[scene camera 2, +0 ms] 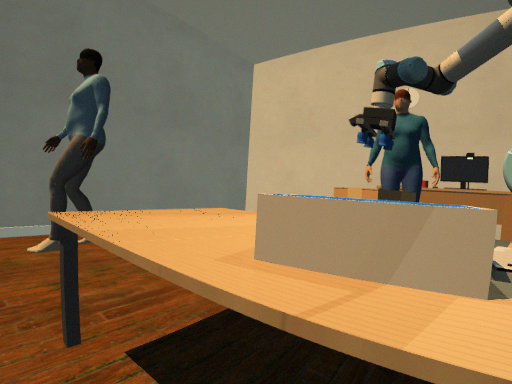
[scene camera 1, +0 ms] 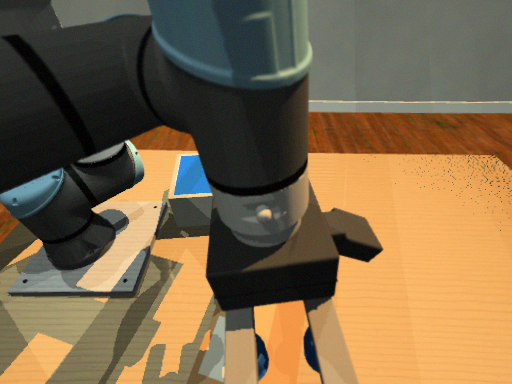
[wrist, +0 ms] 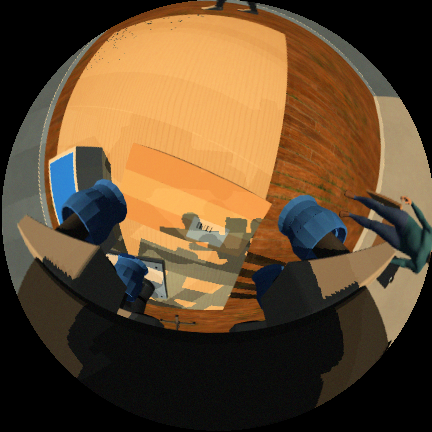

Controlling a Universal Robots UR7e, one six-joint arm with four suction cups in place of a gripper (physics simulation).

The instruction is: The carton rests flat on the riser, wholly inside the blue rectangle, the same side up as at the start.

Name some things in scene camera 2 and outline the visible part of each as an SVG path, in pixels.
A riser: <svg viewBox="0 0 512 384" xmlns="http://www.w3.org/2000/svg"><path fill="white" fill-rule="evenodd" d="M258 194L255 260L364 281L469 298L488 299L498 210L462 205L311 195Z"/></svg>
A carton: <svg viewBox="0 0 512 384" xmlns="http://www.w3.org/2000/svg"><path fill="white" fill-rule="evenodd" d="M334 187L334 197L416 202L416 193Z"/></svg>
